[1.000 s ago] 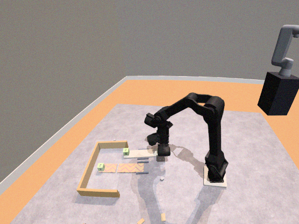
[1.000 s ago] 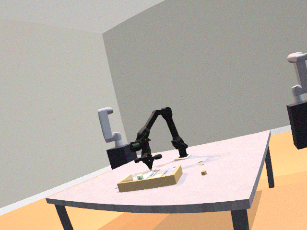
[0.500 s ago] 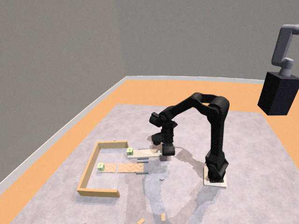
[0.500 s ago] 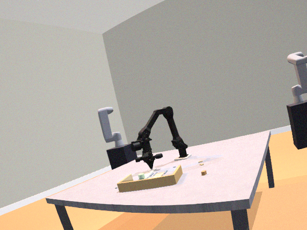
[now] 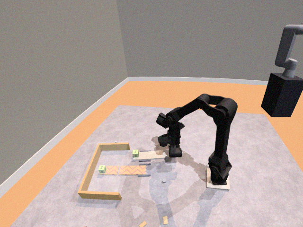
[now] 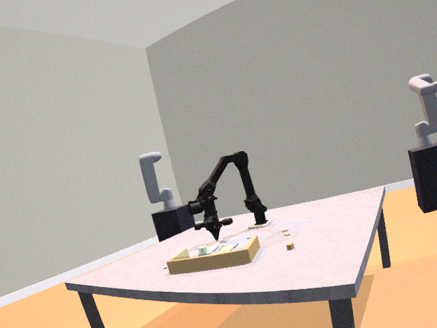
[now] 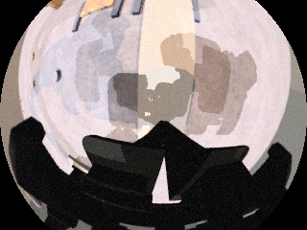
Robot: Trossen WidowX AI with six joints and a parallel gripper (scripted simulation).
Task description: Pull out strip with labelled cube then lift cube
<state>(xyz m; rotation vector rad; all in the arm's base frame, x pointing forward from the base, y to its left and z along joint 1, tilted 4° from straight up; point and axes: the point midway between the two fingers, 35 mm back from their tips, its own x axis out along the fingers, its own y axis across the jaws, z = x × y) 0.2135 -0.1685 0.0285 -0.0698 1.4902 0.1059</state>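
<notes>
Now: gripper tip 10 cm short of the cream strip and 2 cm to the right of it. The rest, counted from my gripper tip: grey disc 18 cm to the left, 4 cm ahead.
</notes>
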